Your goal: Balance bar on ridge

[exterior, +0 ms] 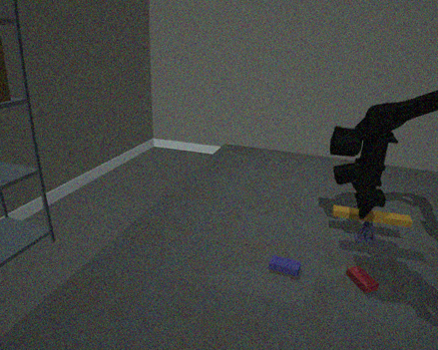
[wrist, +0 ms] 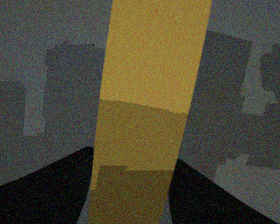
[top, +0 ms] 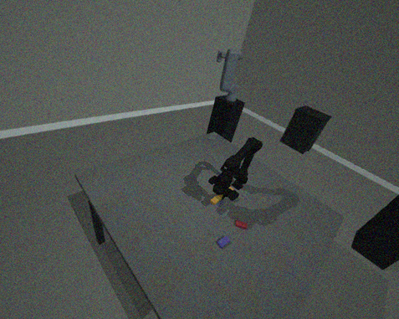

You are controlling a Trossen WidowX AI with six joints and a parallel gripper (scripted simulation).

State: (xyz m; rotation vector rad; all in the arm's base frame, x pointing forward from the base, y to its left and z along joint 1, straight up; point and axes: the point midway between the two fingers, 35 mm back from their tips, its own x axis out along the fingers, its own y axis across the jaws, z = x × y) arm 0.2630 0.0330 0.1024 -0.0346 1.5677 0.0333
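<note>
My gripper tip is now 30 mm past the yellow bar. The rest, counted from my gripper tip: purple block (190 mm to the left, 160 mm ahead, 60 mm below); red block (190 mm to the left, 60 mm below, 10 mm behind).
</note>
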